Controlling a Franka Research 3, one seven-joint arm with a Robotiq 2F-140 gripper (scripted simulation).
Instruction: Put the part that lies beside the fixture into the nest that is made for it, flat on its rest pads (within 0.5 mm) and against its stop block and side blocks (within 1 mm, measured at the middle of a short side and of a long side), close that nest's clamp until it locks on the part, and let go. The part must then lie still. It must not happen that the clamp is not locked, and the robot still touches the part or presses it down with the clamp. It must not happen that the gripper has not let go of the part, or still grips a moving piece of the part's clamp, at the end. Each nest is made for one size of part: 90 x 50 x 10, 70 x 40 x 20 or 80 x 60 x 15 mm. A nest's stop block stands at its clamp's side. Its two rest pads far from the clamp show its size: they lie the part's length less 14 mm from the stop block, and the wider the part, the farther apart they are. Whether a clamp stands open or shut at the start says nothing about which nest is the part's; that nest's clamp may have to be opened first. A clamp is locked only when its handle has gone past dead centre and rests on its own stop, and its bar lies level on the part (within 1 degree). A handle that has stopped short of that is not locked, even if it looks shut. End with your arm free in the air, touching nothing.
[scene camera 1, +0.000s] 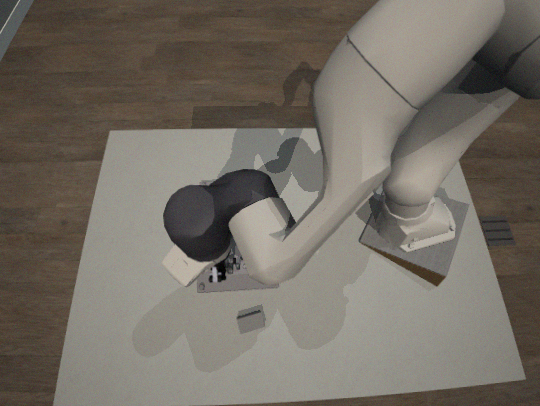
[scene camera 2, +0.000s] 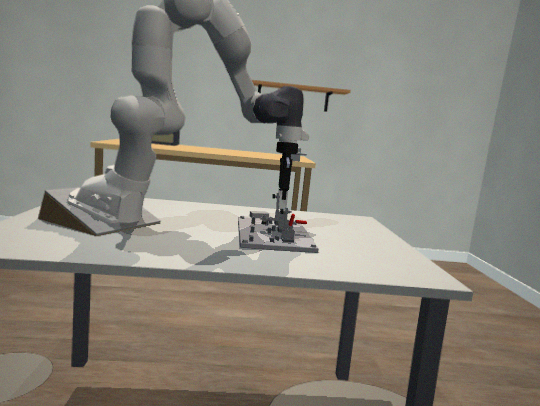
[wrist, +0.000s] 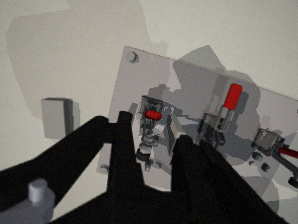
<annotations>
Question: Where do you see my gripper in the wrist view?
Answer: At 150, 118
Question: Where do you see my gripper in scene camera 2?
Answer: At 281, 207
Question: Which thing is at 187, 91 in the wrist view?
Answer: A fixture plate.
</annotations>
